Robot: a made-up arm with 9 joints. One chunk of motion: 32 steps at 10 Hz.
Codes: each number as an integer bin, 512 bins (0 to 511) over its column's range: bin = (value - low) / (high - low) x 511, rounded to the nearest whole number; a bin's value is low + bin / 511 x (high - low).
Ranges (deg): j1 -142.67..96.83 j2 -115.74..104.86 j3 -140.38..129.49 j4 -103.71..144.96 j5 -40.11..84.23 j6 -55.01..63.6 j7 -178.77..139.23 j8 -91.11..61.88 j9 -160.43..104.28
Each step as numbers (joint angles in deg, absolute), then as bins.
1 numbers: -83.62 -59.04 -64.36 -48.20 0.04 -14.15 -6.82 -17.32 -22.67
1 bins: 126 131 144 114 165 176 276 246 266
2 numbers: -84.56 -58.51 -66.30 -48.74 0.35 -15.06 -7.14 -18.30 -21.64
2 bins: 124 133 140 113 166 172 276 243 268
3 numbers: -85.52 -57.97 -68.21 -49.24 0.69 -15.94 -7.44 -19.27 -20.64
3 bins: 122 134 137 112 168 168 275 240 270
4 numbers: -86.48 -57.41 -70.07 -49.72 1.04 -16.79 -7.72 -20.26 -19.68
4 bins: 120 135 133 111 169 165 275 237 272
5 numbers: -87.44 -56.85 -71.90 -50.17 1.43 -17.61 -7.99 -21.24 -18.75
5 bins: 118 136 130 110 171 161 274 233 274
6 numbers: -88.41 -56.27 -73.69 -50.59 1.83 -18.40 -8.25 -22.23 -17.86
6 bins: 116 138 126 109 172 158 274 230 275
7 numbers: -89.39 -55.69 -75.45 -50.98 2.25 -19.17 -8.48 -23.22 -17.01
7 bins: 114 139 123 108 174 154 274 227 277
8 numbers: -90.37 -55.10 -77.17 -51.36 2.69 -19.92 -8.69 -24.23 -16.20
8 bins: 112 140 120 108 176 151 273 223 278
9 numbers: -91.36 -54.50 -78.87 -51.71 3.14 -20.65 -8.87 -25.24 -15.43
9 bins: 109 142 116 107 178 148 273 220 280
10 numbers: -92.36 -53.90 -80.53 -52.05 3.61 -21.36 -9.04 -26.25 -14.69
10 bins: 107 143 113 106 180 145 273 217 281
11 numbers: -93.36 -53.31 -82.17 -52.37 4.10 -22.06 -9.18 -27.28 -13.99
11 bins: 105 145 110 106 182 142 273 213 283
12 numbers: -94.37 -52.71 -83.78 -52.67 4.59 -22.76 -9.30 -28.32 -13.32
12 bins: 103 146 107 105 184 139 272 210 284
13 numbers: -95.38 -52.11 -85.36 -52.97 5.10 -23.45 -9.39 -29.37 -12.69
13 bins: 101 147 104 104 186 136 272 206 285
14 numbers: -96.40 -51.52 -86.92 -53.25 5.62 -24.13 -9.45 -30.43 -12.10
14 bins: 99 149 101 104 188 133 272 203 286
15 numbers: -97.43 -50.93 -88.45 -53.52 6.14 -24.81 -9.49 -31.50 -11.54
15 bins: 97 150 98 103 190 130 272 199 287
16 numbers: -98.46 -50.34 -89.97 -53.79 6.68 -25.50 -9.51 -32.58 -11.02
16 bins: 94 151 95 103 192 127 272 195 288
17 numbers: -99.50 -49.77 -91.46 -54.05 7.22 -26.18 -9.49 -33.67 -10.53
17 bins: 92 153 93 102 195 124 272 192 289
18 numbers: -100.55 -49.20 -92.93 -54.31 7.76 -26.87 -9.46 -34.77 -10.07
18 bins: 90 154 90 102 197 121 272 188 290
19 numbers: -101.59 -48.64 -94.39 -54.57 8.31 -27.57 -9.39 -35.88 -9.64
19 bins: 88 155 87 101 199 118 272 184 291
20 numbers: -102.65 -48.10 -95.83 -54.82 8.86 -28.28 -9.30 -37.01 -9.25
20 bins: 85 157 84 100 201 115 272 181 292
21 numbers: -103.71 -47.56 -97.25 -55.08 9.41 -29.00 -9.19 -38.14 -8.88
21 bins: 83 158 82 100 204 112 273 177 293
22 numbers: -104.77 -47.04 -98.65 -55.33 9.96 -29.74 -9.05 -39.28 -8.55
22 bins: 81 159 79 99 206 109 273 173 293
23 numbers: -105.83 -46.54 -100.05 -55.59 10.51 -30.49 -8.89 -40.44 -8.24
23 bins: 79 160 76 99 208 106 273 169 294
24 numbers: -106.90 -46.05 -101.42 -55.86 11.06 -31.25 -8.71 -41.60 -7.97
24 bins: 76 161 74 98 210 102 273 165 294
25 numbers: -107.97 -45.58 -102.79 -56.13 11.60 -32.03 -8.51 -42.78 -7.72
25 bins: 74 163 71 98 213 99 274 161 295
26 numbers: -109.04 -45.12 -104.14 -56.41 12.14 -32.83 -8.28 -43.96 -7.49
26 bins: 72 164 69 97 215 96 274 157 295
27 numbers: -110.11 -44.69 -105.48 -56.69 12.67 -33.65 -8.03 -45.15 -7.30
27 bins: 69 165 66 97 217 92 274 154 296
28 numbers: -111.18 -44.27 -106.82 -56.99 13.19 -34.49 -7.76 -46.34 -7.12
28 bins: 67 166 64 96 219 88 275 150 296
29 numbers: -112.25 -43.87 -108.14 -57.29 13.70 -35.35 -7.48 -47.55 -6.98
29 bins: 65 166 61 95 221 85 275 145 296
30 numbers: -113.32 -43.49 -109.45 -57.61 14.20 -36.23 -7.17 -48.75 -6.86
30 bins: 63 167 59 95 223 81 276 141 296
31 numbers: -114.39 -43.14 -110.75 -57.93 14.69 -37.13 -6.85 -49.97 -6.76
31 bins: 60 168 56 94 225 77 276 137 297
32 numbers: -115.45 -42.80 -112.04 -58.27 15.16 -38.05 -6.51 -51.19 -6.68
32 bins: 58 169 54 93 227 73 277 133 297
